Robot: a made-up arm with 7 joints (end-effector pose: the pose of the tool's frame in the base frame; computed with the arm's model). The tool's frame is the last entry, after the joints. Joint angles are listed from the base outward.
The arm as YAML. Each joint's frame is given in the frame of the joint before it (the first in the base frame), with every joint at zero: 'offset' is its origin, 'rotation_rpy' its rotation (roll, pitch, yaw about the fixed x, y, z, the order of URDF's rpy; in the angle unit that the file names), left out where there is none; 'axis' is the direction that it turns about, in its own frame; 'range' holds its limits. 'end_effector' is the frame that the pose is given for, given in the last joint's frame.
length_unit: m
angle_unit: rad
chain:
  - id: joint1
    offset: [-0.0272, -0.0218, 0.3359]
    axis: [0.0, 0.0, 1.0]
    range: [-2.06, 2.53]
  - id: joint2
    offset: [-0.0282, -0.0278, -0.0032]
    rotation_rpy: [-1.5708, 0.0, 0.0]
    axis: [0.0, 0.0, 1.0]
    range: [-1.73, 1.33]
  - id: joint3
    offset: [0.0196, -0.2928, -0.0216]
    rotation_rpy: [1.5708, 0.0, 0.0]
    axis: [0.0, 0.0, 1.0]
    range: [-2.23, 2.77]
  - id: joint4
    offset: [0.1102, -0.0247, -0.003]
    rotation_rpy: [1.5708, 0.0, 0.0]
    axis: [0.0, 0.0, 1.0]
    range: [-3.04, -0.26]
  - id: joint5
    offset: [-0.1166, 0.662, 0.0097]
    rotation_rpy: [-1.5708, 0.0, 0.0]
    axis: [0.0, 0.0, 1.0]
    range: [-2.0, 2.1]
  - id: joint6
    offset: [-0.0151, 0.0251, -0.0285]
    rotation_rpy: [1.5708, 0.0, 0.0]
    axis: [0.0, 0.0, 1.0]
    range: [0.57, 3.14]
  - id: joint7
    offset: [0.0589, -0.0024, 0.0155]
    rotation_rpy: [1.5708, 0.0, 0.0]
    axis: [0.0, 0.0, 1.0]
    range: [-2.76, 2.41]
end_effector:
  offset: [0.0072, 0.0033, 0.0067]
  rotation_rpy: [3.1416, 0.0, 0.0]
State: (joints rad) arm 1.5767 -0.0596 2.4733 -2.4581 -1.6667 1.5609 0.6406
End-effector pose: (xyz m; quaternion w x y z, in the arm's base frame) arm -0.3931 -0.5035 0.1271 0.3999 -0.2485 0.6993 -0.5378
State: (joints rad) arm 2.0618 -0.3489 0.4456 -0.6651 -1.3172 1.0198 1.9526
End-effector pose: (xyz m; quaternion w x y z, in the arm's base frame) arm -0.1484 0.0077 1.3165 0.8100 0.5012 -0.1737 -0.2500
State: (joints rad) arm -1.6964 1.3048 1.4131 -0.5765 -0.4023 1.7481 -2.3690
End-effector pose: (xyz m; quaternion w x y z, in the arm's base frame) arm 0.1834 -0.9550 0.4902 0.7282 -0.2145 -0.4001 0.5135
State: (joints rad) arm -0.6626 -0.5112 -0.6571 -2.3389 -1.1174 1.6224 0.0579
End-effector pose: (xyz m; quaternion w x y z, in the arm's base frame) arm 0.0732 -0.7237 0.5051 0.7943 -0.2583 0.3076 -0.4558
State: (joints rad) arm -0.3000 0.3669 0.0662 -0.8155 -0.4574 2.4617 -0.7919
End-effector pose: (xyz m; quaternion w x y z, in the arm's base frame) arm 0.6991 -0.2602 0.9689 0.7404 -0.4699 -0.4031 0.2617
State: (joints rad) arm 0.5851 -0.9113 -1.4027 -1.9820 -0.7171 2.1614 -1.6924
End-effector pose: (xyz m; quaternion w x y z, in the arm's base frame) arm 0.3991 -0.7399 0.5437 0.8349 -0.1704 -0.1775 0.4923
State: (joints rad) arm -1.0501 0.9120 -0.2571 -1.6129 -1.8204 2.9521 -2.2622
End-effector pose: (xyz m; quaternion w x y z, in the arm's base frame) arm 0.1403 -0.7496 -0.0633 0.1188 0.0013 0.3795 0.9176
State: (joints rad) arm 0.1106 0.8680 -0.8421 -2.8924 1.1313 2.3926 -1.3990
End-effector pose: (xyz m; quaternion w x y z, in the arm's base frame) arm -0.1035 -0.4537 -0.0719 0.9069 0.1616 0.2673 -0.2828
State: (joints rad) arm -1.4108 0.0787 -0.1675 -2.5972 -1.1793 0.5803 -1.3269
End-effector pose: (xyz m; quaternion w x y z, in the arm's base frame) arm -0.1528 -0.5267 0.0607 0.4120 0.6490 0.6391 -0.0249
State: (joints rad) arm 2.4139 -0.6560 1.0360 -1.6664 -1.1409 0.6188 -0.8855
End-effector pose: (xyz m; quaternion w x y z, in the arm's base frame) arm -0.5358 -0.3541 0.8708 0.0113 0.3871 0.5425 -0.7454
